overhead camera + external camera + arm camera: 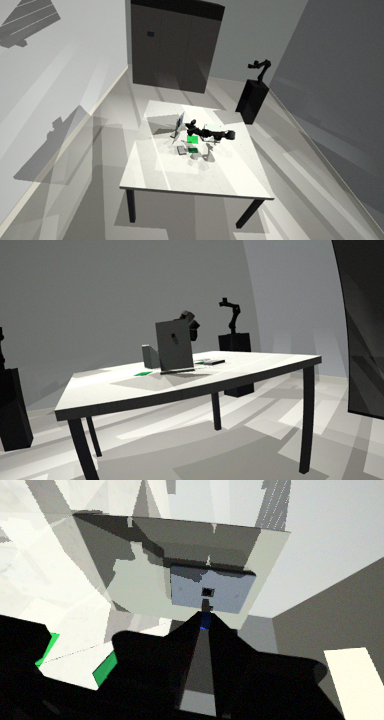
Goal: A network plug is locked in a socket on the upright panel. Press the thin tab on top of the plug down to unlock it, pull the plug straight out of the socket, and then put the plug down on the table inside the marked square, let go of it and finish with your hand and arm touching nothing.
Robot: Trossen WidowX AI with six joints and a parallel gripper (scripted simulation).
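Right now my gripper tip is 10 cm past the bright green square, 3 cm to the right of it and 18 cm above it. The rest, counted from my gripper tip: flat grey device 3 cm ahead, 20 cm to the left, 18 cm below; upright socket panel 6 cm ahead, 4 cm to the right, 6 cm below; blue network plug right at my gripper tip.
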